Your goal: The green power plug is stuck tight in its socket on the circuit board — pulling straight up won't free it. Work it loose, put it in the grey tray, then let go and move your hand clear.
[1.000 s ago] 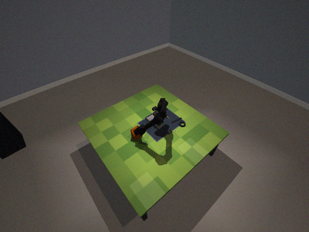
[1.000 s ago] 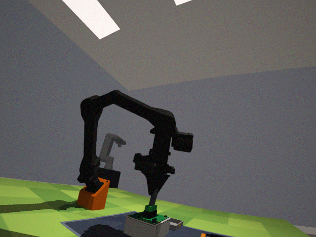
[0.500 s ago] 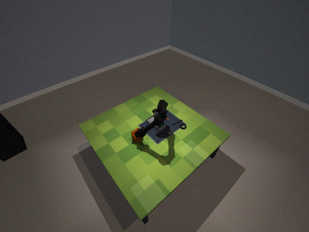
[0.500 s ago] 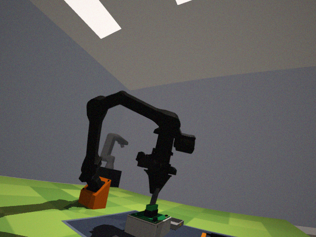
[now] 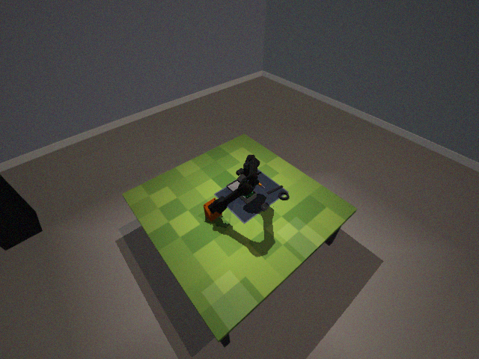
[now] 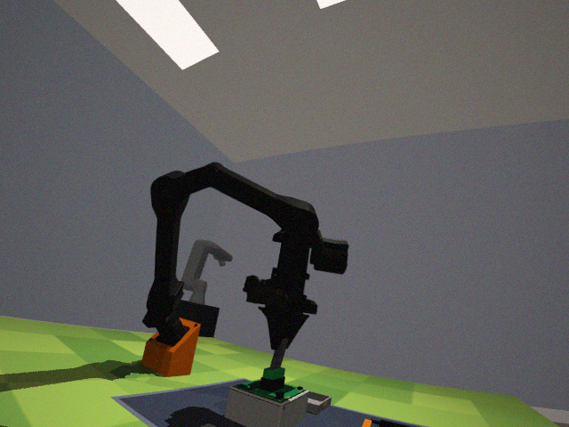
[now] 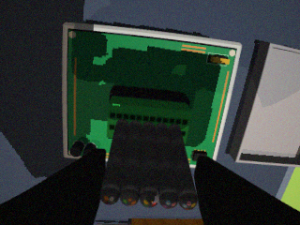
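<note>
The green power plug is 4 cm below my gripper tip. Round my gripper tip: dark mat 12 cm below, 5 cm ahead; then dark bar 21 cm ahead, 12 cm below, 11 cm to the right.
</note>
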